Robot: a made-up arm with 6 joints. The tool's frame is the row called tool. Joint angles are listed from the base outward. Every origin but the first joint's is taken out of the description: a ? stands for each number. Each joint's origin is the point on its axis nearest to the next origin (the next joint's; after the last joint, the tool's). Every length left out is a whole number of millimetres.
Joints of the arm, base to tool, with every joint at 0 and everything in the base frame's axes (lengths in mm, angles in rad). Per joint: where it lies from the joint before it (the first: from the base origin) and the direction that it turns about. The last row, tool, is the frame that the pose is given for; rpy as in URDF.
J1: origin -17 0 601 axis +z
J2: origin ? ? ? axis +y
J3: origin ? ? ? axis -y
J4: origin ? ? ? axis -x
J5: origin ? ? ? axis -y
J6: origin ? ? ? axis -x
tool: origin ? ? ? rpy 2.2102 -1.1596 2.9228
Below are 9 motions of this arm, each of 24 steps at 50 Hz.
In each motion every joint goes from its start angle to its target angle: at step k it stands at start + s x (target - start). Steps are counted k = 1, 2, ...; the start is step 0. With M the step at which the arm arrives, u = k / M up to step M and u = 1 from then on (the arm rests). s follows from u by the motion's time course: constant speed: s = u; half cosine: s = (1 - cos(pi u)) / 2; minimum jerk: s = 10 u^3 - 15 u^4 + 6 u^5.
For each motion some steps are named. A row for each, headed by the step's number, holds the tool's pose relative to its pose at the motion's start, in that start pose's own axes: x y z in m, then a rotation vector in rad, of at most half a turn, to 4 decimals.
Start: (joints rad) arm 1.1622 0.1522 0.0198 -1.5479 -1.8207 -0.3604
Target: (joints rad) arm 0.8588 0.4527 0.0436 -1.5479 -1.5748 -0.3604
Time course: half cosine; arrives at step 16
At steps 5, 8, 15, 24:
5: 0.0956 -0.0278 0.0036 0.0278 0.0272 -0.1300
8: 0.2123 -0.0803 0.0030 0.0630 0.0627 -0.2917
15: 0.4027 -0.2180 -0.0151 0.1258 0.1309 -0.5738
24: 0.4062 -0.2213 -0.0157 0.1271 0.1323 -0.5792

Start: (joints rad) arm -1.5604 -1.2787 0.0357 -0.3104 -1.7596 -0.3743
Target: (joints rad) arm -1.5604 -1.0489 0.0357 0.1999 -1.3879 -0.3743
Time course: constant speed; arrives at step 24
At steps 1, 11, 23, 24:
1: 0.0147 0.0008 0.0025 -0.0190 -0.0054 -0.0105
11: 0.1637 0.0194 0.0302 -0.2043 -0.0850 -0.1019
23: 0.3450 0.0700 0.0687 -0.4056 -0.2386 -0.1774
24: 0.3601 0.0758 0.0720 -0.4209 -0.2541 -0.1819

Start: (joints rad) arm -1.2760 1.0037 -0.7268 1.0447 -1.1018 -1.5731
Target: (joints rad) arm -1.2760 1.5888 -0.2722 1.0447 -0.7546 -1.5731
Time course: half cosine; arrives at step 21
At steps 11, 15, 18, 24:
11: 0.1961 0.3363 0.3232 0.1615 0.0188 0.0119
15: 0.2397 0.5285 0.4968 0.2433 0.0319 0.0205
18: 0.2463 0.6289 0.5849 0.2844 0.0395 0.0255
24: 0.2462 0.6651 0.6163 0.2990 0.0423 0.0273

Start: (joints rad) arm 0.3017 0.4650 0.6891 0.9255 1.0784 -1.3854
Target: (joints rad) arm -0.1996 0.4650 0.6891 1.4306 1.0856 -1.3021
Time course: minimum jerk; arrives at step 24
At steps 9, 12, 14, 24:
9: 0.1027 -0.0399 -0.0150 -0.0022 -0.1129 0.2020
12: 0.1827 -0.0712 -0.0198 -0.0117 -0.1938 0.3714
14: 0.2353 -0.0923 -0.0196 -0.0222 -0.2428 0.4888
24: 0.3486 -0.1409 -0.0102 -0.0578 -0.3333 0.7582

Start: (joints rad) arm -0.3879 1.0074 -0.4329 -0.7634 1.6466 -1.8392
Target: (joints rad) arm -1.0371 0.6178 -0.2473 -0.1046 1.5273 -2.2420
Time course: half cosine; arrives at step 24
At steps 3, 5, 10, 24:
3: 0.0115 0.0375 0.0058 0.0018 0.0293 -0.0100
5: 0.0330 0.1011 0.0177 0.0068 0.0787 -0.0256
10: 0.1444 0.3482 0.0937 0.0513 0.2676 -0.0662
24: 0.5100 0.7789 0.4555 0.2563 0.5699 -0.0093

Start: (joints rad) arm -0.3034 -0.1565 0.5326 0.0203 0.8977 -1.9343
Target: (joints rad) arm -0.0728 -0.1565 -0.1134 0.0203 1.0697 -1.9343
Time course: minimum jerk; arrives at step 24
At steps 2, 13, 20, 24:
2: 0.0006 -0.0013 -0.0008 -0.0026 0.0000 -0.0007
13: 0.0565 -0.1558 -0.0686 -0.2997 0.0014 -0.0574
20: 0.0838 -0.2656 -0.0819 -0.5032 0.0069 -0.0764
24: 0.0861 -0.2756 -0.0818 -0.5219 0.0076 -0.0773

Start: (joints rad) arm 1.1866 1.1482 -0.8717 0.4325 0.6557 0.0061
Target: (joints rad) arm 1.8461 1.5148 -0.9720 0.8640 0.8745 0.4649
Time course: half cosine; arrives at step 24
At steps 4, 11, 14, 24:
4: 0.0121 0.0796 0.0133 0.0718 -0.0524 0.0413
11: 0.0186 0.5112 0.1466 0.4749 -0.3189 0.2485
14: -0.0226 0.7251 0.2517 0.6936 -0.4415 0.3450
24: -0.1891 1.0759 0.4927 1.1165 -0.6274 0.5032

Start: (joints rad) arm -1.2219 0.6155 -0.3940 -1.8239 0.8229 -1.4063
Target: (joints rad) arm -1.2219 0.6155 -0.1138 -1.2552 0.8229 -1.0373
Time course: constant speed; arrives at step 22
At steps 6, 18, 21, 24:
6: -0.0493 0.0402 0.0072 0.0933 -0.0512 0.1969
18: -0.1689 0.1046 0.0388 0.3517 -0.1236 0.5534
21: -0.2018 0.1164 0.0510 0.4306 -0.1359 0.6323
24: -0.2130 0.1199 0.0555 0.4581 -0.1395 0.6575

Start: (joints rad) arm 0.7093 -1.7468 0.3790 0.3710 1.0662 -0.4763
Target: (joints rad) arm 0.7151 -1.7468 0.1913 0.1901 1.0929 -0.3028
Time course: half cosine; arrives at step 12
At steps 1, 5, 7, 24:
1: -0.0007 -0.0023 0.0006 -0.0026 -0.0009 0.0020
5: -0.0136 -0.0497 0.0157 -0.0562 -0.0199 0.0471
7: -0.0205 -0.0842 0.0287 -0.0947 -0.0349 0.0836
24: -0.0268 -0.1330 0.0502 -0.1486 -0.0578 0.1409

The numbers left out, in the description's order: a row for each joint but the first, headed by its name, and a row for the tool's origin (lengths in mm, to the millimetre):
J2: 27 32 0
J3: -12 0 1594
J4: 391 0 15
J5: 0 -356 5
J6: 14 0 -24
tool: 0 5 -1

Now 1 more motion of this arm.
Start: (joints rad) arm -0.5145 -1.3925 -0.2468 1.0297 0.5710 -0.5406
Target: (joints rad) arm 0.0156 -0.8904 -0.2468 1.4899 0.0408 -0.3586
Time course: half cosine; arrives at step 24
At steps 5, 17, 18, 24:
5: -0.0967 -0.0206 -0.0773 0.0119 0.0458 0.0612
17: -0.8382 -0.0520 -0.3730 0.2646 0.2858 0.3768
18: -0.8908 -0.0448 -0.3783 0.2913 0.2953 0.3912
24: -1.0435 -0.0153 -0.3829 0.3754 0.3161 0.4277

